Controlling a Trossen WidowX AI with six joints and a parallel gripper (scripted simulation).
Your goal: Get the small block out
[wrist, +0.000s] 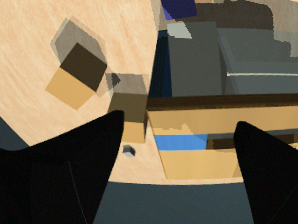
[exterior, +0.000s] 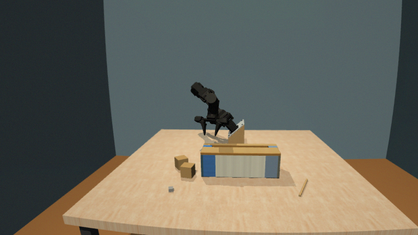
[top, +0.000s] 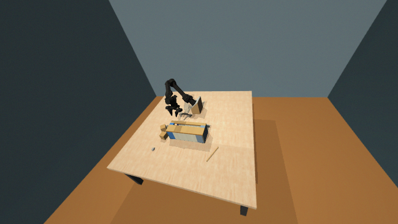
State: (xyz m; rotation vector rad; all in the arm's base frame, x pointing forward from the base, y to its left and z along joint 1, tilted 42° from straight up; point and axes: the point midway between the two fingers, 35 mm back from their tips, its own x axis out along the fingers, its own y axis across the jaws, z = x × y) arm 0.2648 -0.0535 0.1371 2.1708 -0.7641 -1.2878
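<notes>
Now: the purple-blue block 20 mm behind my gripper tip and 150 mm below it. Also, from my gripper tip: box 60 mm ahead, 170 mm to the left, 100 mm below; thin wooden stick 270 mm ahead, 450 mm to the left, 160 mm below; tiny grey cube 320 mm ahead, 140 mm to the right, 160 mm below.
</notes>
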